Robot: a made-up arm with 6 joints. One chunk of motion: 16 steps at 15 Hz.
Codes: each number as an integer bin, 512 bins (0 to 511) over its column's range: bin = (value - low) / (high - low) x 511, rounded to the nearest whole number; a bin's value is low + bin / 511 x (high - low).
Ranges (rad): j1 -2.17..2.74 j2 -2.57..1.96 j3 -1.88..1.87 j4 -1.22..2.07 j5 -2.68..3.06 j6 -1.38..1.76
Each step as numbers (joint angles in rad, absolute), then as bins.
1 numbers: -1.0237 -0.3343 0.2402 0.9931 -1.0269 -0.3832
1 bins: 119 252 289 344 147 162
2 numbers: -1.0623 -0.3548 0.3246 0.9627 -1.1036 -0.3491
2 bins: 115 250 300 339 140 168
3 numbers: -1.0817 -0.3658 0.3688 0.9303 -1.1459 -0.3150
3 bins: 113 249 306 334 137 173
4 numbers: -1.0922 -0.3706 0.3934 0.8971 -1.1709 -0.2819
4 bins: 112 248 310 329 134 179
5 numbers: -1.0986 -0.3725 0.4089 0.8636 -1.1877 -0.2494
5 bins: 112 248 312 324 133 184
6 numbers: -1.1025 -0.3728 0.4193 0.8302 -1.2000 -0.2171
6 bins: 111 248 313 318 132 189
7 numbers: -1.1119 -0.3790 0.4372 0.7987 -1.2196 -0.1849
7 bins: 110 247 316 314 130 194
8 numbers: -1.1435 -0.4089 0.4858 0.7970 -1.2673 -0.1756
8 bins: 107 244 322 313 126 196
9 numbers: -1.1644 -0.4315 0.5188 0.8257 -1.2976 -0.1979
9 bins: 105 241 327 318 123 192
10 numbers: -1.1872 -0.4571 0.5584 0.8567 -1.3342 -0.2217
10 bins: 102 238 332 323 120 189
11 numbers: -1.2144 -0.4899 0.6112 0.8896 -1.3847 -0.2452
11 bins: 99 235 339 328 115 185
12 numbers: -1.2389 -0.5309 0.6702 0.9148 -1.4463 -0.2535
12 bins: 97 230 348 332 110 183
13 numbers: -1.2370 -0.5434 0.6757 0.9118 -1.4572 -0.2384
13 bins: 97 229 348 331 109 186
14 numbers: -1.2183 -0.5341 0.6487 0.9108 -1.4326 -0.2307
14 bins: 99 230 345 331 111 187
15 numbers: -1.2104 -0.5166 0.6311 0.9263 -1.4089 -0.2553
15 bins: 100 232 342 333 113 183
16 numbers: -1.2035 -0.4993 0.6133 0.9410 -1.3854 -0.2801
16 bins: 101 234 340 336 115 179
